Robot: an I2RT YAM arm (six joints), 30 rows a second.
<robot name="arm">
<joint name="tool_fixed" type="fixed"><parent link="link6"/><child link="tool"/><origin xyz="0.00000 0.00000 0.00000" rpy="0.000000 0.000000 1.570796"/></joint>
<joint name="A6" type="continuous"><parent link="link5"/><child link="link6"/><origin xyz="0.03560 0.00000 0.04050" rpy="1.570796 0.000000 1.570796"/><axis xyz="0 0 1"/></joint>
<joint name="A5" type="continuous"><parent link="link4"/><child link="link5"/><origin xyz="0.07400 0.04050 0.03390" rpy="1.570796 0.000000 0.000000"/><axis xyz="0 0 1"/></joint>
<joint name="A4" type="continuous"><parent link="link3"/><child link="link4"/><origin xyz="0.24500 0.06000 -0.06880"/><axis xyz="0 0 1"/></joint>
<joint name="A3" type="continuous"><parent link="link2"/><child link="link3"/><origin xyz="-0.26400 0.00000 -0.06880" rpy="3.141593 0.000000 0.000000"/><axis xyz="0 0 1"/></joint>
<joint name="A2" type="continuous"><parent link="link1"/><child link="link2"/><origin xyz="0.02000 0.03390 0.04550" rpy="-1.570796 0.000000 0.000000"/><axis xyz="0 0 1"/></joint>
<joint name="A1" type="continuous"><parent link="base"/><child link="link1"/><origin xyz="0.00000 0.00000 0.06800"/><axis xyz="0 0 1"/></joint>
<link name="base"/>
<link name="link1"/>
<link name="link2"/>
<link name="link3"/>
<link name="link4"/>
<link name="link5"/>
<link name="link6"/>
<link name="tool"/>
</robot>
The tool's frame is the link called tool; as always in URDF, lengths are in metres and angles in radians. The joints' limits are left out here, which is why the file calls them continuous.
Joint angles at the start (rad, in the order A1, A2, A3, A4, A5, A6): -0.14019, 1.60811, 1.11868, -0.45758, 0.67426, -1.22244
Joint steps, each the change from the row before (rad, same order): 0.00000, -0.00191, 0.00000, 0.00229, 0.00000, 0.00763; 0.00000, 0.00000, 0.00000, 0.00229, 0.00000, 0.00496; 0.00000, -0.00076, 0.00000, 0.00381, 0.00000, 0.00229; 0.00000, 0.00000, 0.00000, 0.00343, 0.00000, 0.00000; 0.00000, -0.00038, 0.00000, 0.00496, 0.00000, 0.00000; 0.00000, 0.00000, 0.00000, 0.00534, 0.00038, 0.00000; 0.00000, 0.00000, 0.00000, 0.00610, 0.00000, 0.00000; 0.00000, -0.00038, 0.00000, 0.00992, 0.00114, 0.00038; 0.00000, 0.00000, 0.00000, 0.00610, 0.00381, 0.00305; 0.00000, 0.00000, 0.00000, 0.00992, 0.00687, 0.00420; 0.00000, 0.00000, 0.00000, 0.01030, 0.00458, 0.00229; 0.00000, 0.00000, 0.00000, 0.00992, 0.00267, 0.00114; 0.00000, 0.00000, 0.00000, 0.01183, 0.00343, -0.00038; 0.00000, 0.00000, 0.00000, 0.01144, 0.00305, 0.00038
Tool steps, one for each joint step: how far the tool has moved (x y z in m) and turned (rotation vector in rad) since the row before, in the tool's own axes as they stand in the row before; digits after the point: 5 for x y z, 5 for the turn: 0.00023, -0.00051, -0.00048, 0.00308, -0.00113, 0.01025; -0.00008, -0.00022, 0.00000, 0.00168, -0.00063, 0.00639; -0.00002, -0.00048, -0.00019, 0.00334, -0.00126, 0.00514; -0.00012, -0.00033, 0.00000, 0.00250, -0.00095, 0.00214; -0.00012, -0.00053, -0.00010, 0.00390, -0.00148, 0.00333; -0.00018, -0.00051, 0.00000, 0.00403, -0.00113, 0.00333; -0.00022, -0.00058, 0.00000, 0.00445, -0.00169, 0.00381; -0.00026, -0.00102, -0.00010, 0.00792, -0.00179, 0.00682; -0.00009, -0.00063, 0.00000, 0.00580, 0.00186, 0.00687; -0.00013, -0.00103, 0.00000, 0.00965, 0.00363, 0.01046; -0.00022, -0.00103, 0.00000, 0.00907, 0.00138, 0.00884; -0.00028, -0.00097, 0.00000, 0.00808, -0.00030, 0.00747; -0.00032, -0.00116, -0.00001, 0.00971, -0.00013, 0.00720; -0.00032, -0.00112, -0.00001, 0.00927, -0.00036, 0.00774
